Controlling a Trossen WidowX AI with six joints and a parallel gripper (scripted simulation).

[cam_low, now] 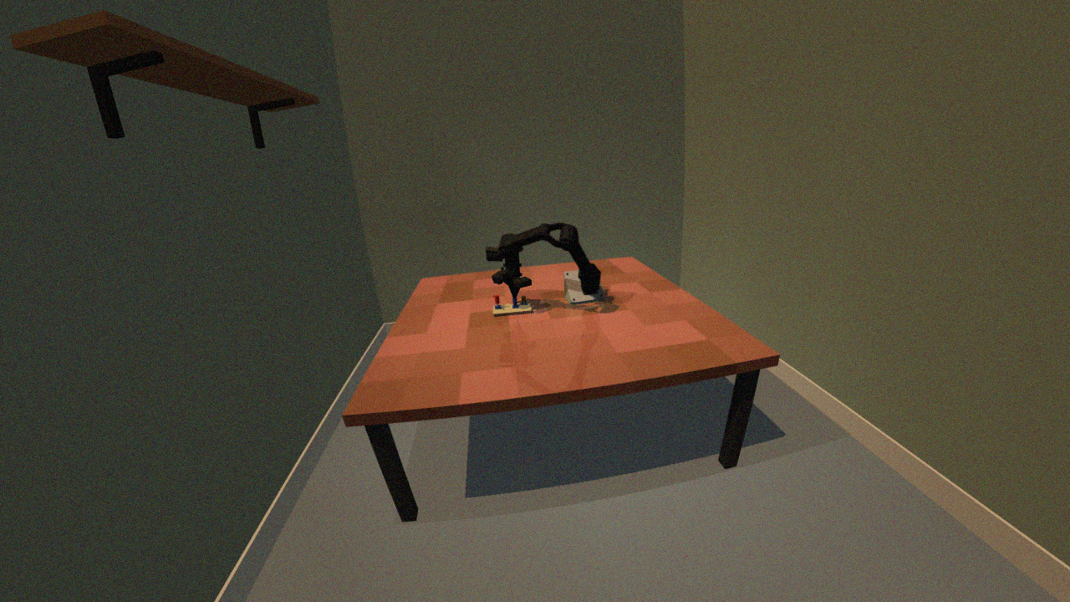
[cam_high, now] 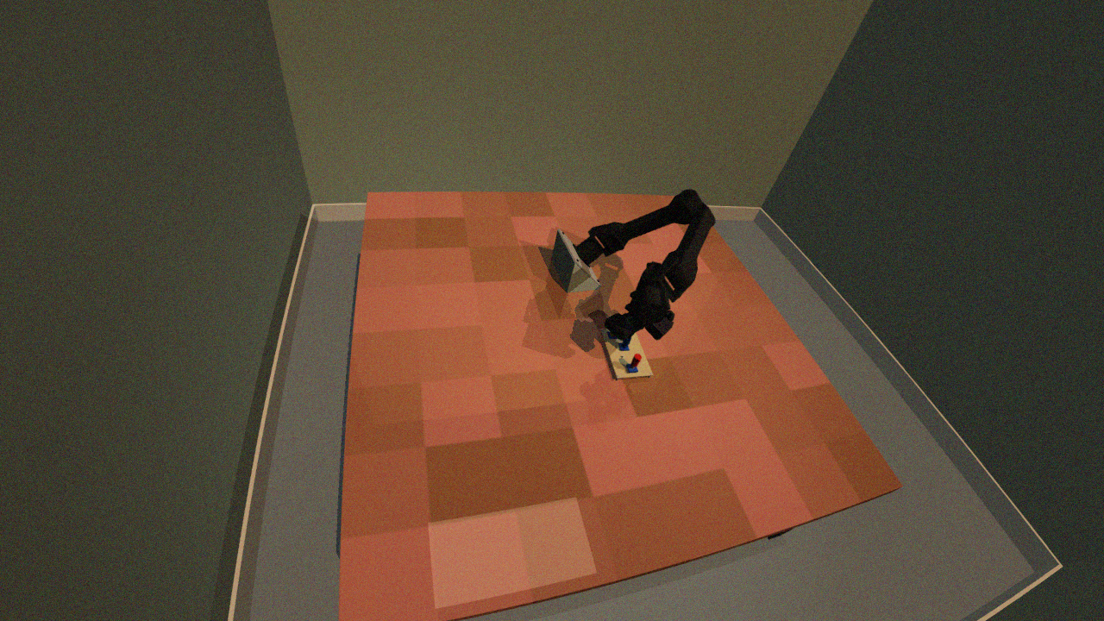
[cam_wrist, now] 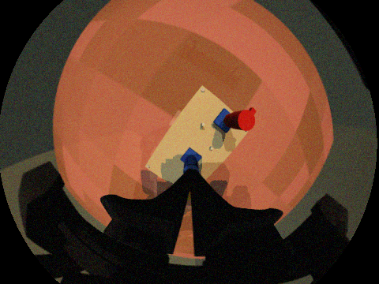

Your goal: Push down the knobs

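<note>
My gripper tip is now 70 mm short of the potentiometer knob, 10 mm to the left of it and 10 mm above it.
</note>
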